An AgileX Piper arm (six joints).
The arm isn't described. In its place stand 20 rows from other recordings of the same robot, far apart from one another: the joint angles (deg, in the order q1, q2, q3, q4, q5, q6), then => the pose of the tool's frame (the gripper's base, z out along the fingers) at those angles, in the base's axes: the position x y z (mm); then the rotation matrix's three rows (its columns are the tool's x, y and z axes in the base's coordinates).
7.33, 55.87, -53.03, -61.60, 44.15, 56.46 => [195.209, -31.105, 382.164], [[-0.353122, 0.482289, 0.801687], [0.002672, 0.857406, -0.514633], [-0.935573, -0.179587, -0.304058]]
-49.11, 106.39, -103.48, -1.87, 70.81, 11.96 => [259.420, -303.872, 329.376], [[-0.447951, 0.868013, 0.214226], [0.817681, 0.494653, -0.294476], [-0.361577, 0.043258, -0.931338]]
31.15, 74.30, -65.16, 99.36, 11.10, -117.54 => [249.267, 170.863, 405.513], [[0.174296, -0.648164, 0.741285], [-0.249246, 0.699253, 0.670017], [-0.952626, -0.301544, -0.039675]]
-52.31, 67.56, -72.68, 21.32, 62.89, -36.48 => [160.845, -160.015, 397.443], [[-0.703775, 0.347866, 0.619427], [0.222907, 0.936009, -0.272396], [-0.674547, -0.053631, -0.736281]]
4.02, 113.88, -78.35, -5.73, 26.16, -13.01 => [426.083, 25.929, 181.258], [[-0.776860, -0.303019, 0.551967], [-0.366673, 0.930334, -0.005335], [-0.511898, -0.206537, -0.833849]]
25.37, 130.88, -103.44, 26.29, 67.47, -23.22 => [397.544, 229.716, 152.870], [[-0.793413, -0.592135, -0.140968], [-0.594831, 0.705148, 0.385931], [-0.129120, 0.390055, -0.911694]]
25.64, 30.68, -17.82, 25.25, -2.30, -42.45 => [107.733, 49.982, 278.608], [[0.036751, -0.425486, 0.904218], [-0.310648, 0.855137, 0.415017], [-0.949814, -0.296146, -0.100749]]
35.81, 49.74, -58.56, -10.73, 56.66, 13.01 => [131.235, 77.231, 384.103], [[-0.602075, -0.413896, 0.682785], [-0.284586, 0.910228, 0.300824], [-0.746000, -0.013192, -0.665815]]
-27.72, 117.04, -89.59, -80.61, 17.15, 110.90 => [414.018, -247.455, 244.267], [[0.020573, 0.776197, 0.630155], [0.541280, 0.521280, -0.659760], [-0.840591, 0.354664, -0.409415]]
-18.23, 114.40, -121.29, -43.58, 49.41, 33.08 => [422.887, -189.439, 400.595], [[-0.434408, 0.714382, 0.548588], [0.163675, 0.661526, -0.731843], [-0.885720, -0.228128, -0.404299]]
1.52, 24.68, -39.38, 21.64, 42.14, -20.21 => [70.223, 24.387, 350.526], [[-0.330034, -0.280166, 0.901435], [-0.073281, 0.959663, 0.271433], [-0.941120, 0.023524, -0.337252]]
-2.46, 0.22, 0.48, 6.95, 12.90, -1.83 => [56.165, 0.048, 189.943], [[-0.145931, 0.028904, 0.988873], [0.092538, 0.995589, -0.015445], [-0.984957, 0.089255, -0.147962]]
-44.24, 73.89, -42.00, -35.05, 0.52, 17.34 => [195.369, -190.916, 269.447], [[-0.526444, 0.567742, 0.632871], [0.088083, 0.776785, -0.623575], [-0.845635, -0.272532, -0.458943]]
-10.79, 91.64, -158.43, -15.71, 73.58, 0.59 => [184.213, -59.168, 647.410], [[-0.050468, 0.433414, 0.899781], [-0.058204, 0.898121, -0.435879], [-0.997028, -0.074369, -0.020099]]
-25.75, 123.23, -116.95, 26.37, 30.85, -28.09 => [473.230, -205.247, 310.874], [[-0.462402, 0.204572, 0.862748], [0.128158, 0.978223, -0.163264], [-0.877360, 0.035074, -0.478550]]
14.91, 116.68, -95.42, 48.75, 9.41, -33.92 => [472.183, 137.302, 274.315], [[-0.449176, -0.261308, 0.854376], [0.136581, 0.924951, 0.354699], [-0.882942, 0.276014, -0.379776]]
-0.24, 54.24, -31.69, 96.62, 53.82, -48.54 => [166.083, 72.267, 311.935], [[-0.718469, -0.361476, 0.594254], [0.477655, 0.364638, 0.799303], [-0.505616, 0.858122, -0.089320]]
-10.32, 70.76, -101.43, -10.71, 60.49, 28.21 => [209.954, -53.190, 529.334], [[-0.249163, 0.454379, 0.855253], [0.435485, 0.841352, -0.320123], [-0.865026, 0.292687, -0.407510]]
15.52, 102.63, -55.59, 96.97, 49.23, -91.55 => [319.031, 159.592, 204.939], [[-0.654765, -0.682185, 0.325432], [-0.074130, 0.486445, 0.870561], [-0.752188, 0.545889, -0.369077]]
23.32, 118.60, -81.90, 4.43, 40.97, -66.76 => [384.938, 170.959, 152.668], [[-0.026180, -0.966749, 0.254383], [-0.983838, 0.070010, 0.164809], [-0.177138, -0.245957, -0.952957]]
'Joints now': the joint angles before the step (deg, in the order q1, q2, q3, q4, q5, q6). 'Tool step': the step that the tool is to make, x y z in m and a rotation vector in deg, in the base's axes. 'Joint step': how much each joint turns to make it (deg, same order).
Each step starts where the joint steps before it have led.
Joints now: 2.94, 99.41, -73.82, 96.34, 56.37, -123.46
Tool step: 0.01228, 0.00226, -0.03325, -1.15, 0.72, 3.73
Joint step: -0.21, 5.31, 0.00, 0.00, 3.66, -4.89
